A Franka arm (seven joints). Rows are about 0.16 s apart.
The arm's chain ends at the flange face. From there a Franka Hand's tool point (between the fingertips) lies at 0.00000 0.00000 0.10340 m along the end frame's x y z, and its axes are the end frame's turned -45 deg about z.
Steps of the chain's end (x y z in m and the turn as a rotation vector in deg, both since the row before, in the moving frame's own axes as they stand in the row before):
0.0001 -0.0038 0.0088 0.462 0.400 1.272
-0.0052 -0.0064 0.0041 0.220 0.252 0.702
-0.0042 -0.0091 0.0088 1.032 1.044 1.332
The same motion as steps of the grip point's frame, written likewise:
0.0039 -0.0027 0.0088 0.044 0.610 1.272
0.0015 -0.0082 0.0041 -0.023 0.334 0.702
0.0061 -0.0094 0.0088 -0.008 1.468 1.332

